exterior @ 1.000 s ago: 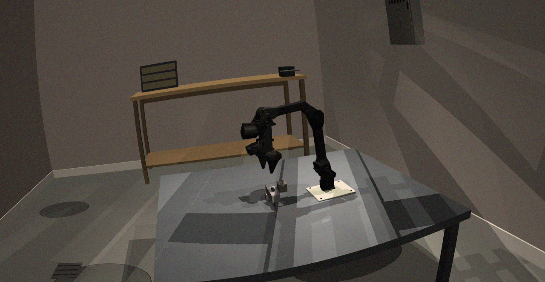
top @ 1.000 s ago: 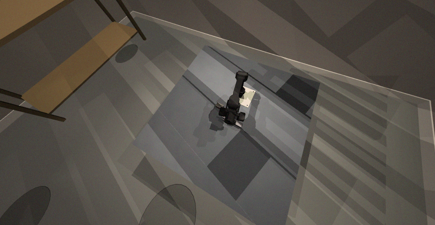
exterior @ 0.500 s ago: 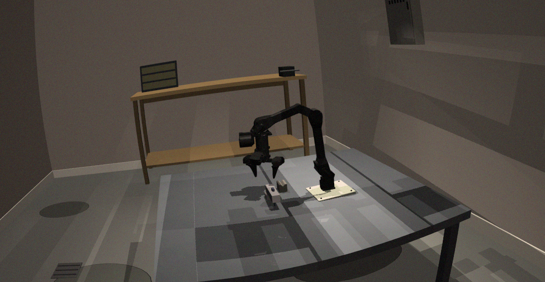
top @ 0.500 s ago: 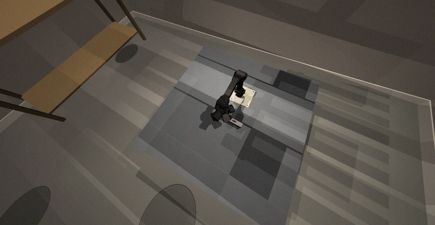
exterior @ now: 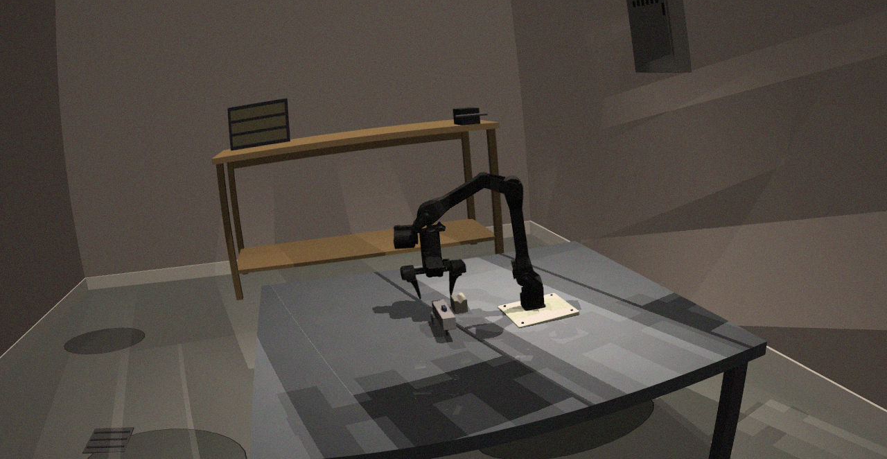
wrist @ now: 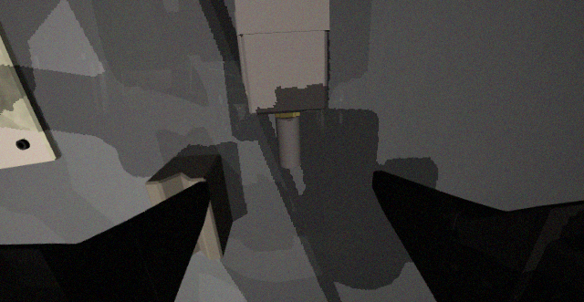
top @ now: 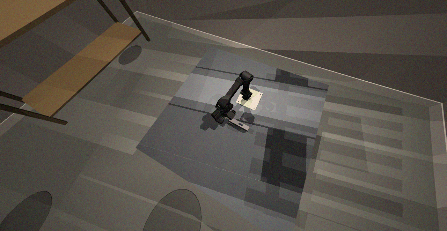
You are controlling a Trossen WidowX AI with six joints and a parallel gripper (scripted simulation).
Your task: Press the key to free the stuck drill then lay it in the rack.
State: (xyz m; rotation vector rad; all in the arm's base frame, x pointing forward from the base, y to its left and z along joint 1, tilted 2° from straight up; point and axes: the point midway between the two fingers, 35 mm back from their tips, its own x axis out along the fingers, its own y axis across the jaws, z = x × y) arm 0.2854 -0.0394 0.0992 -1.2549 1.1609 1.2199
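My gripper tip is now 7 cm to the right of the drill and 1 cm above it. The rest, counted from my gripper tip: rack (7 cm behind, 5 cm to the right, 4 cm below); dark key (1 cm behind, 15 cm to the left, 1 cm below).
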